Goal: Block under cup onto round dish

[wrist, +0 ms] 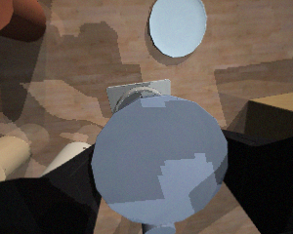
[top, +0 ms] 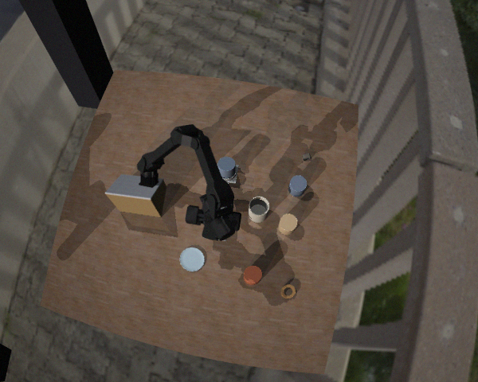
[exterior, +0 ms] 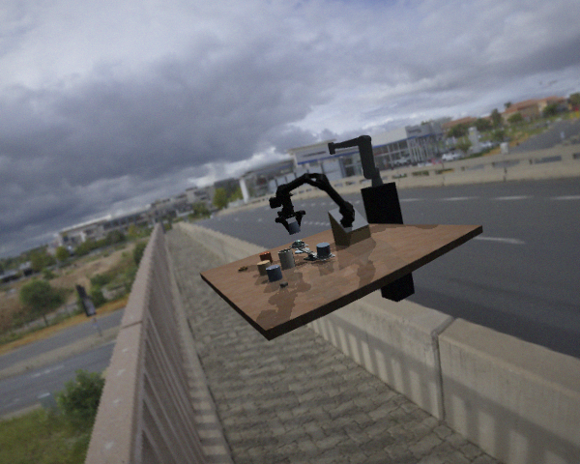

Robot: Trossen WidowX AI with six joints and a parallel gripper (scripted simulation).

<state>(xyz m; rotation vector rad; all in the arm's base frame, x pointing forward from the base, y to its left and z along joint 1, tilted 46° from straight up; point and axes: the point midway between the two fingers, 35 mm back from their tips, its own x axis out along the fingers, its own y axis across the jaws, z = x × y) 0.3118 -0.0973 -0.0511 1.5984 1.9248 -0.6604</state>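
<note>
My gripper tip is now 80 mm above the pale green block and 10 mm to the right of it. The rest, counted from my gripper tip: cream cup 140 mm ahead, 130 mm to the left, 130 mm below; round pale-blue dish 170 mm below, 120 mm to the right, 70 mm behind; orange cylinder 200 mm ahead, 130 mm to the right, 130 mm below.
</note>
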